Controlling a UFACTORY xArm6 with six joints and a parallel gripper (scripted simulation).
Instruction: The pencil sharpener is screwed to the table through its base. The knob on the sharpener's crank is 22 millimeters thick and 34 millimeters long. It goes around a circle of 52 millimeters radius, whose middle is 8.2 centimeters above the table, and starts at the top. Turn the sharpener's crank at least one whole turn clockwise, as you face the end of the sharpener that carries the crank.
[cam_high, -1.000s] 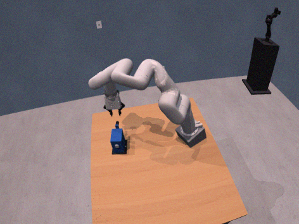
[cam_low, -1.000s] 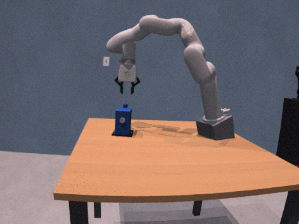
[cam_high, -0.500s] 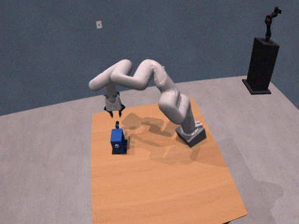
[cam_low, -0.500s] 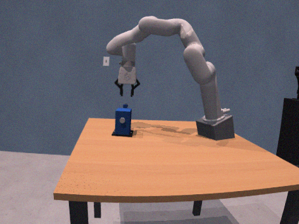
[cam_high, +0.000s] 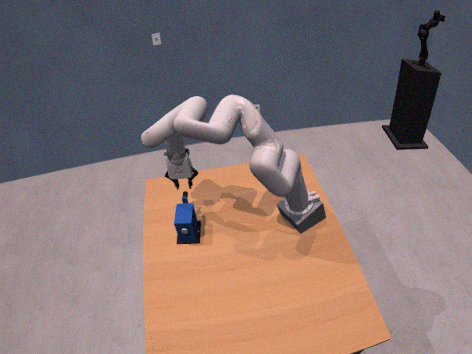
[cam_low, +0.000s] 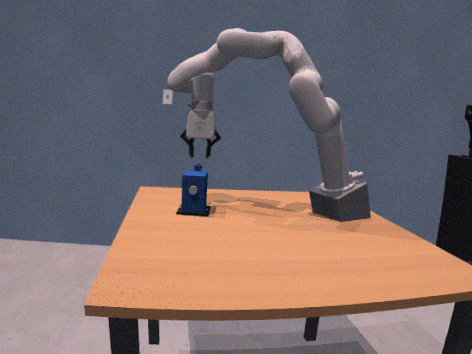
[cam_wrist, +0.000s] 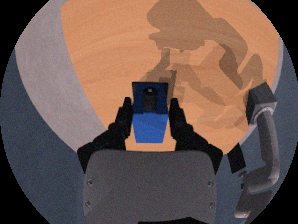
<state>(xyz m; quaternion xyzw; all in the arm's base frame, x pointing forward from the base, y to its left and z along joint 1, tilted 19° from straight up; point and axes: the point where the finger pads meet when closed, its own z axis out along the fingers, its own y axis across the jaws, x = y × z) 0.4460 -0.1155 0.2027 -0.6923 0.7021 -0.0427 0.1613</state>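
Now: the crank knob 50 mm below my hand and 20 mm to the left of it.
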